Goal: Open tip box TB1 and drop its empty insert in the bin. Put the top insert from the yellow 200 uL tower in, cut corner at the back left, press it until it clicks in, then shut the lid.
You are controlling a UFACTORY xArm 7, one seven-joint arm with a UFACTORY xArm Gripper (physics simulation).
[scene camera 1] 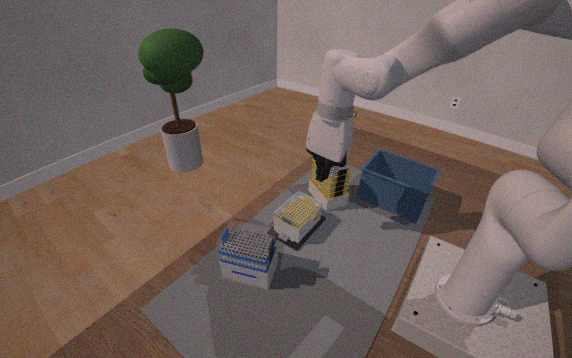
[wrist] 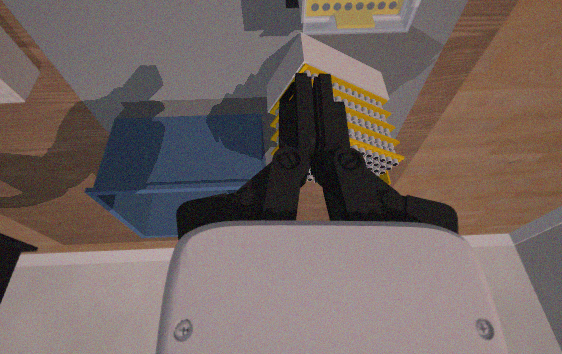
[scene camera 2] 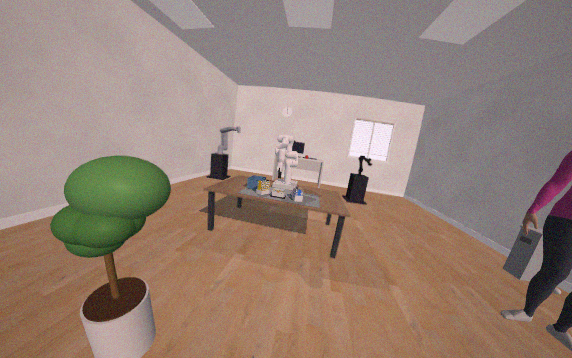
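My gripper [scene camera 1: 322, 178] [wrist: 308, 94] is shut with nothing between its fingers. Its fingers point down and in the wrist view overlap the yellow tower [scene camera 1: 337, 201] [scene camera 2: 263, 187] [wrist: 372, 120]; whether they touch it I cannot tell. The tower is a stack of yellow inserts with pale tips on a white base. The white tip box TB1 [scene camera 1: 298, 214] [scene camera 2: 278, 193] [wrist: 355, 20] has a yellow perforated insert under or within clear plastic; I cannot tell whether its lid is fully down. The blue bin [scene camera 1: 382, 192] [scene camera 2: 256, 182] [wrist: 180, 135] stands beside the tower; its floor is mostly hidden.
A white box with blue trays and grey tips [scene camera 1: 247, 267] [scene camera 2: 298, 195] stands near TB1 on the grey mat [scene camera 1: 357, 257]. TB1 rests on a dark holder [scene camera 1: 297, 245]. The robot's pale base plate [scene camera 1: 420, 322] is at the right in scene camera 1.
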